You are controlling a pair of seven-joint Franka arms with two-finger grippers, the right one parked.
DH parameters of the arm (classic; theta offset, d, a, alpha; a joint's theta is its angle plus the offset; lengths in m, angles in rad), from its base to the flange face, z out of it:
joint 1: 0 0.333 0 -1.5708
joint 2: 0 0 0 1.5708
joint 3: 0 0.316 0.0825 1.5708
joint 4: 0 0 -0.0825 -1.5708
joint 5: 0 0.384 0 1.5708
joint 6: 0 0 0.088 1.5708
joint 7: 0 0.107 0 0
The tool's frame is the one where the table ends.
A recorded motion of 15 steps. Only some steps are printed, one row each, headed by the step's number.
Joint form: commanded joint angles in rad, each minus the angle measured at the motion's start. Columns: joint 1, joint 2, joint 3, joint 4, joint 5, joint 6, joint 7.
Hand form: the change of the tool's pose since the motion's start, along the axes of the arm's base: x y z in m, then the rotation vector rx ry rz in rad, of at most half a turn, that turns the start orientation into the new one. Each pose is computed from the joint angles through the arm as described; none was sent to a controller.
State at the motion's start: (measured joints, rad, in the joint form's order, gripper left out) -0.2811 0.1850 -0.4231 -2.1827 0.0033 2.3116 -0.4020
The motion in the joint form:
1: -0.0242 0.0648 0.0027 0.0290 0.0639 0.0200 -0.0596
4: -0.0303 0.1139 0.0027 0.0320 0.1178 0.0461 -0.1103
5: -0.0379 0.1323 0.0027 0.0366 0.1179 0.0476 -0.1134
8: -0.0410 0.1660 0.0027 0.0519 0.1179 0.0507 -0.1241
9: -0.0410 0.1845 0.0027 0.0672 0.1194 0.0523 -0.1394
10: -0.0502 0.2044 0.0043 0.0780 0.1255 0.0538 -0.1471
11: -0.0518 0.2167 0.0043 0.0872 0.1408 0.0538 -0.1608
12: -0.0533 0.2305 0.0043 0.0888 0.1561 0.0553 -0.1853
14: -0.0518 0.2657 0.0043 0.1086 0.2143 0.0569 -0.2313
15: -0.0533 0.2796 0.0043 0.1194 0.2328 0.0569 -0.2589
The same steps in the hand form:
1: 0.0005 -0.0143 -0.0195 0.0231 -0.0059 -0.0038
4: -0.0008 -0.0180 -0.0413 0.0457 -0.0071 0.0026
5: -0.0033 -0.0218 -0.0489 0.0476 0.0058 -0.0017
8: -0.0022 -0.0255 -0.0601 0.0469 0.0243 0.0076
9: 0.0012 -0.0281 -0.0637 0.0437 0.0288 0.0239
10: 0.0000 -0.0328 -0.0700 0.0459 0.0351 0.0208
11: 0.0013 -0.0348 -0.0730 0.0513 0.0319 0.0226
12: 0.0001 -0.0353 -0.0795 0.0621 0.0347 0.0341
14: 0.0041 -0.0369 -0.0906 0.0857 0.0208 0.0402
15: 0.0056 -0.0390 -0.0940 0.0925 0.0155 0.0539

